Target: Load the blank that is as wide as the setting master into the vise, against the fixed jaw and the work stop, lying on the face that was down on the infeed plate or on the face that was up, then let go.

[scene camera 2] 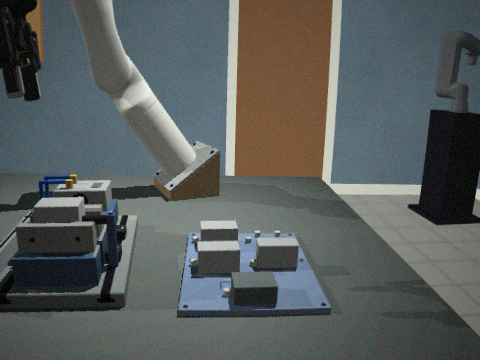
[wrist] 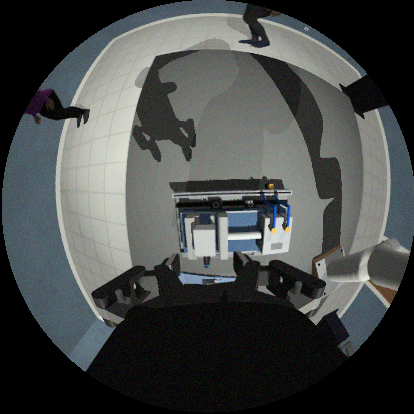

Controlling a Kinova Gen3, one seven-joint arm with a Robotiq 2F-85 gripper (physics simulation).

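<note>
A light grey blank sits in the vise between the grey fixed jaw and the moving jaw. In the wrist view it is close against the fixed jaw, and a narrow dark gap shows on its moving-jaw side. The blue work stop stands at its end; contact there is hard to tell. My gripper is open and empty, well above the vise. A dark grey block, possibly the setting master, lies on the blue infeed plate.
Three light grey blocks lie on the infeed plate beside small white pins. The vise's cylinder block carries blue hoses with yellow fittings. A white arm on a slanted mount stands behind.
</note>
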